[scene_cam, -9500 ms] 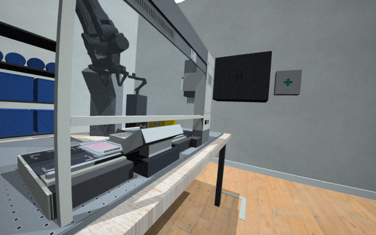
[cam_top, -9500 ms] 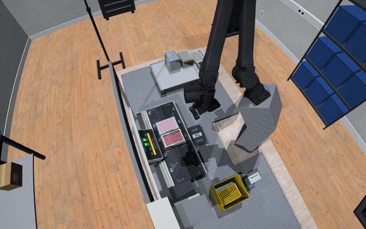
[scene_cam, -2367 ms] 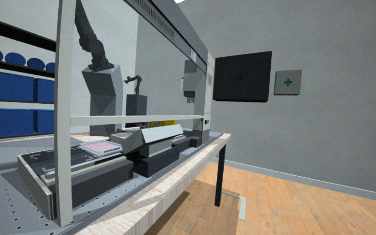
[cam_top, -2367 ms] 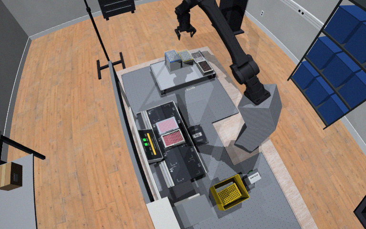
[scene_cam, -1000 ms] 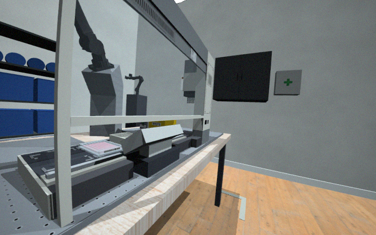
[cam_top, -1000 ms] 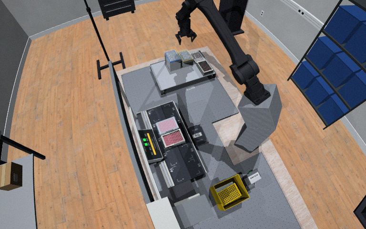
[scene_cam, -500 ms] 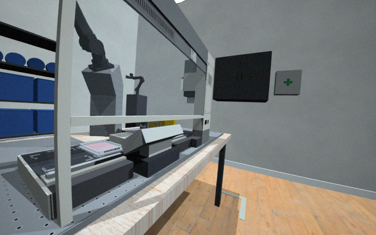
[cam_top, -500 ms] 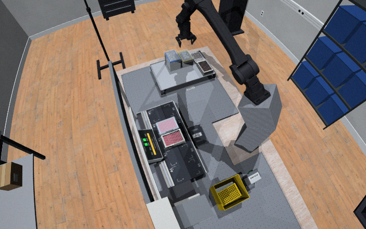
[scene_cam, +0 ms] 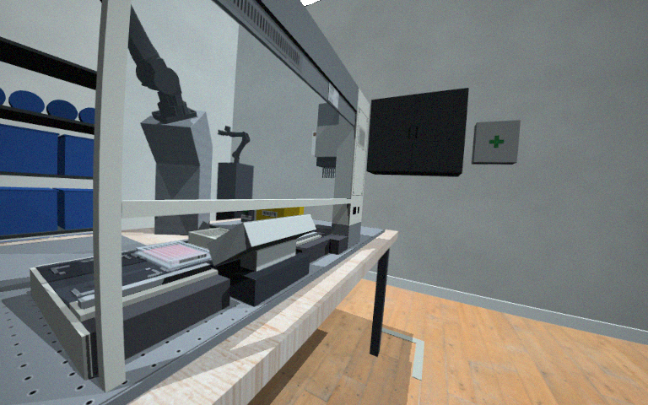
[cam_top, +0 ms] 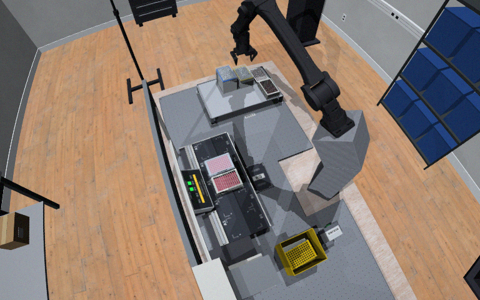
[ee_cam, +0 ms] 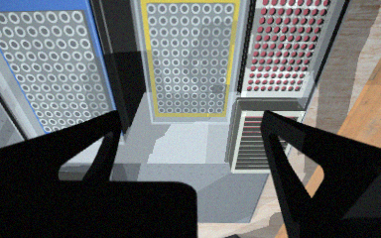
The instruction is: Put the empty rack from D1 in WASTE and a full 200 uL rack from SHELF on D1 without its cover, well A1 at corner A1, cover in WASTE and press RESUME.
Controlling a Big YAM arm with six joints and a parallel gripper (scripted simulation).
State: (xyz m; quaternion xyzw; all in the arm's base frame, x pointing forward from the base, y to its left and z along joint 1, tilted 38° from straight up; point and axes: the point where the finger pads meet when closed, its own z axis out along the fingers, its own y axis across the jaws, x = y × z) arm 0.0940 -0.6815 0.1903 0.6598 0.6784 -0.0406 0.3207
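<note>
The clear tip-rack cover lies 90 mm below my hand. The rest, counted from my hand: shelf unit 60 mm ahead, 60 mm to the left, 150 mm below; then shelf label 70 mm ahead, 220 mm to the left, 210 mm below; then pink plate 370 mm ahead, 450 mm to the left, 160 mm below.
</note>
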